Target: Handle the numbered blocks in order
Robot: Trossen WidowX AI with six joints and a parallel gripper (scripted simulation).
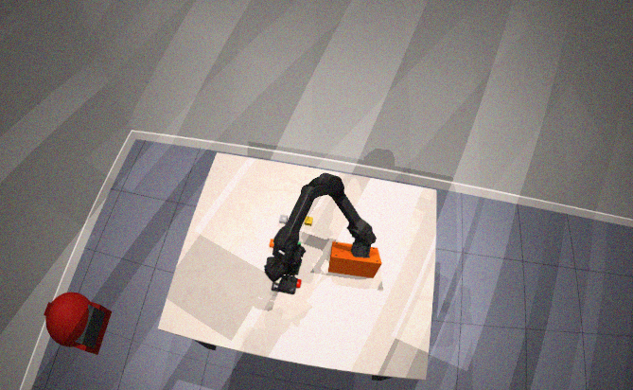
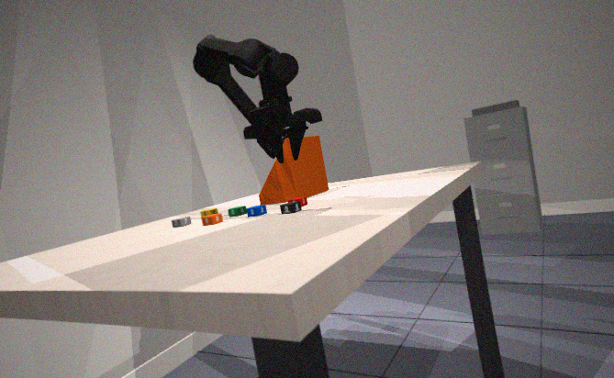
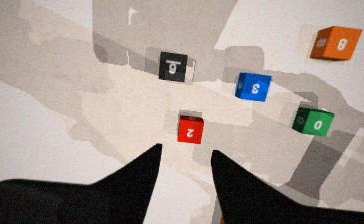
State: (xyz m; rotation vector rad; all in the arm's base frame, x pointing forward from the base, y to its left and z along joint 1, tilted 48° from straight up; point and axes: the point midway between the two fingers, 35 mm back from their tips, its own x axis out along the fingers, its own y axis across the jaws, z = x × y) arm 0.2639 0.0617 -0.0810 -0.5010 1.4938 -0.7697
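The red block is 10 cm below my gripper tip, 2 cm behind it and 1 cm to the right of it. Round my gripper tip: green block 17 cm to the right, 10 cm below, 1 cm behind; then blue block 10 cm below, 9 cm to the right, 4 cm ahead; then black block 10 cm below, 6 cm ahead, 2 cm to the left.
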